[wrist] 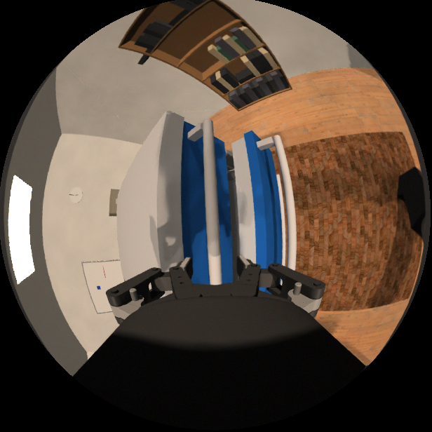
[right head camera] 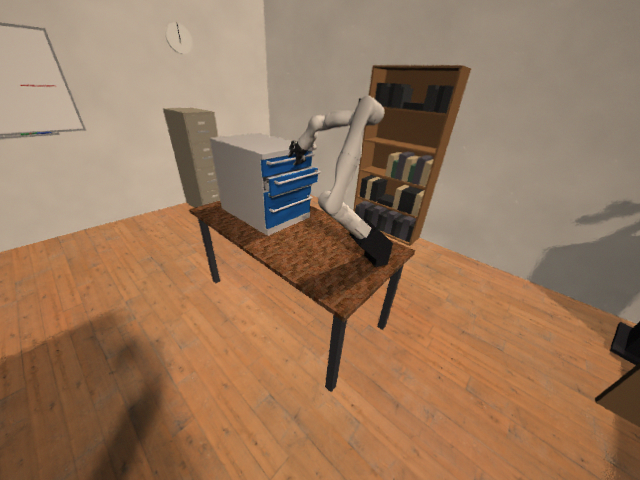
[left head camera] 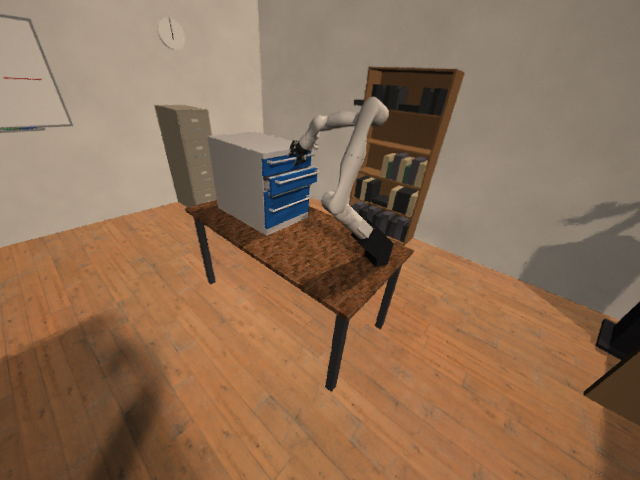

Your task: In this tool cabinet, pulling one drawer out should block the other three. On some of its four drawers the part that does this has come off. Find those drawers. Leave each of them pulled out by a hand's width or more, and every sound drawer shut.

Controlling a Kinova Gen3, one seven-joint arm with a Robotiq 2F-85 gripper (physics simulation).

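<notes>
The grey cabinet [left head camera: 235,178] [right head camera: 237,178] [wrist: 142,200] has blue drawer fronts. The top drawer [left head camera: 272,168] [right head camera: 271,168] [wrist: 194,200] looks shut. The second drawer [left head camera: 294,182] [right head camera: 294,182] [wrist: 261,200] stands partly out. The third drawer, in its shadow, and the bottom drawer [left head camera: 281,215] [right head camera: 281,215] look shut; their fronts are mostly hidden in the wrist view. My gripper [left head camera: 298,160] [right head camera: 297,160] [wrist: 214,264] is open at the top drawer, its fingers on either side of the top handle [wrist: 210,200] without visible contact.
The second drawer's handle [left head camera: 299,177] [wrist: 288,200] sticks out below the gripper. The wooden table [left head camera: 320,258] [right head camera: 320,258] [wrist: 340,215] carries the cabinet and the arm's black base [left head camera: 378,249]. A bookcase [left head camera: 448,118] and a filing cabinet [left head camera: 173,149] stand behind.
</notes>
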